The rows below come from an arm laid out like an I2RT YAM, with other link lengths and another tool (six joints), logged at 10 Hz.
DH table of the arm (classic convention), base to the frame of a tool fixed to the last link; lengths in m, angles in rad. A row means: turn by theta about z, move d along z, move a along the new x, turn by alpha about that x. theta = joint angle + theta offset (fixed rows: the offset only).
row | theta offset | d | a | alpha
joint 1 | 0 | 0.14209 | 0.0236 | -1.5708
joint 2 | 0 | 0 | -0.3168 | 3.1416
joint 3 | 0.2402 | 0 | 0.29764 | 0
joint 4 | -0.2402 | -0.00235 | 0.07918 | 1.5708
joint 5 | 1.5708 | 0.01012 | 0 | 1.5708
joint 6 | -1.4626 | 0.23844 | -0.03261 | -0.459
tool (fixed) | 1.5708 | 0.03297 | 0 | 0
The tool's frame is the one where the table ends.
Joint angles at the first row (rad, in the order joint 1, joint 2, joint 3, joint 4, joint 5, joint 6):
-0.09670, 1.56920, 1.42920, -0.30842, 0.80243, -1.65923
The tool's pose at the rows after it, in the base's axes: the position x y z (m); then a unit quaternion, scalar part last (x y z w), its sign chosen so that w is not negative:
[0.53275 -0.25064 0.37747 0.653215 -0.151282 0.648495 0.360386]
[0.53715 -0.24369 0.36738 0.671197 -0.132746 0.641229 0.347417]
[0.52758 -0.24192 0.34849 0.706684 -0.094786 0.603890 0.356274]
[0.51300 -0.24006 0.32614 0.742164 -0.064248 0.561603 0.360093]
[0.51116 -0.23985 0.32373 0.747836 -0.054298 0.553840 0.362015]
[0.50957 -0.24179 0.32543 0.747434 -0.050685 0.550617 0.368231]
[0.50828 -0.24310 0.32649 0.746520 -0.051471 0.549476 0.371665]
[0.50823 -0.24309 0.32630 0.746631 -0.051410 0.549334 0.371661]
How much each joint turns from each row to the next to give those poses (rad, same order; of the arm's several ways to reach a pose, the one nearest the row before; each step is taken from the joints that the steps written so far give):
-0.00001, -0.00001, -0.00002, -0.00839, -0.08812, -0.00381
0.00000, 0.00001, 0.00003, -0.03016, -0.03853, -0.01984
0.00000, 0.00000, -0.00002, -0.08580, -0.00076, -0.05684
0.00000, -0.00002, -0.00040, -0.10262, 0.00000, -0.03319
0.00001, 0.00003, 0.00005, -0.01338, 0.00115, -0.01754
-0.00001, 0.00000, -0.00003, 0.00041, 0.01182, -0.01069
-0.00001, 0.00000, 0.00040, -0.00039, 0.00762, -0.00001
0.00002, 0.00000, -0.00037, -0.00002, 0.00001, 0.00001

